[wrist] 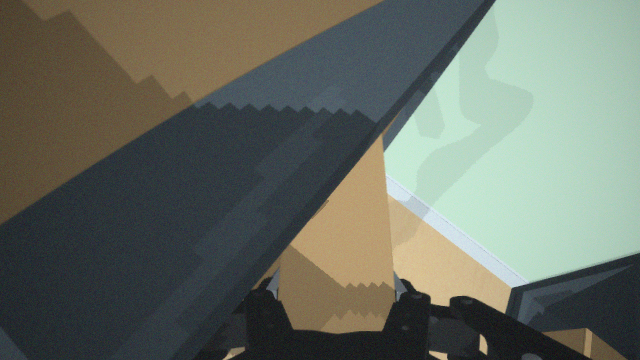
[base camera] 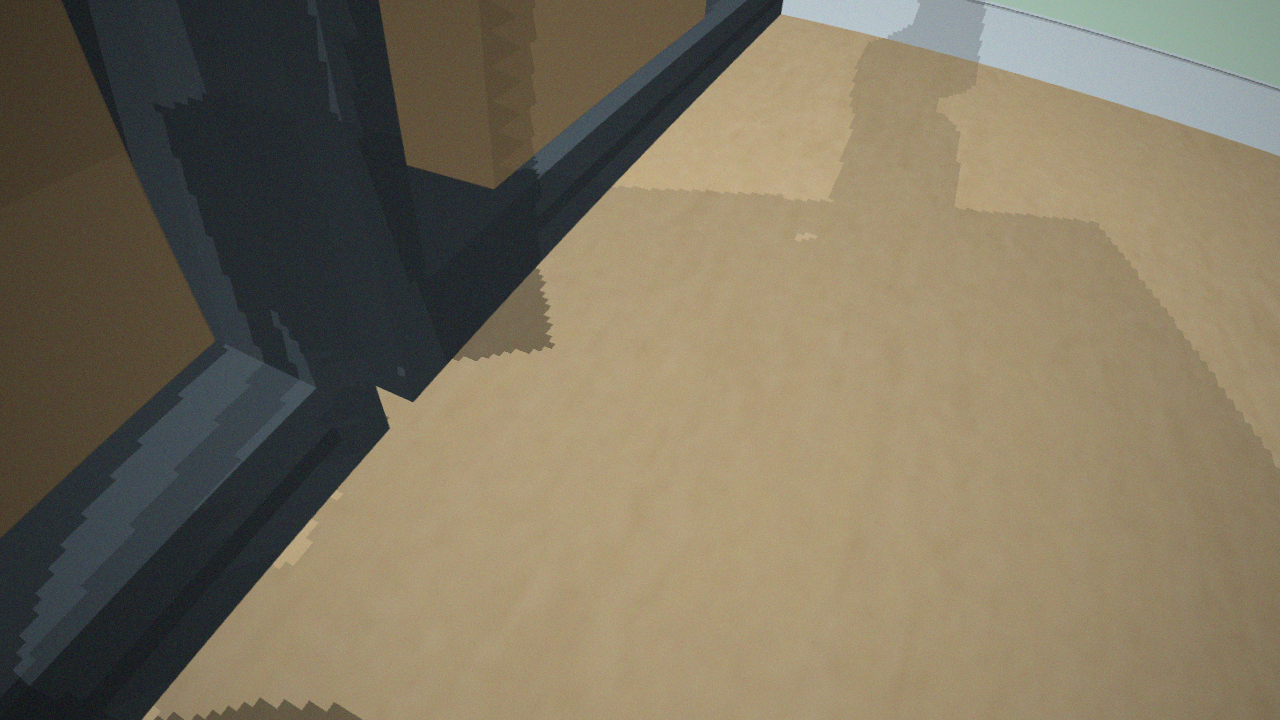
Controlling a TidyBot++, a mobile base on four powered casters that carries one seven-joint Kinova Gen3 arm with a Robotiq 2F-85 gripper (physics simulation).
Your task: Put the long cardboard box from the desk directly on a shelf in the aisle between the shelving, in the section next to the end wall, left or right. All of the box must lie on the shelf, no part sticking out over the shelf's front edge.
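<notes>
The long cardboard box is held between the two fingers of my gripper in the wrist view. It runs away from the fingers, and a dark shelf board crosses over it diagonally, hiding its left side and far end. Whether the box rests on a shelf below that board cannot be told. The box and the gripper do not show in the base camera view. The left shelving stands close beside the aisle floor, near the end wall.
A brown cardboard surface lies beyond the board at the upper left. Cardboard boxes stand low in the left shelving. The right shelving holds a box. A white baseboard borders the floor.
</notes>
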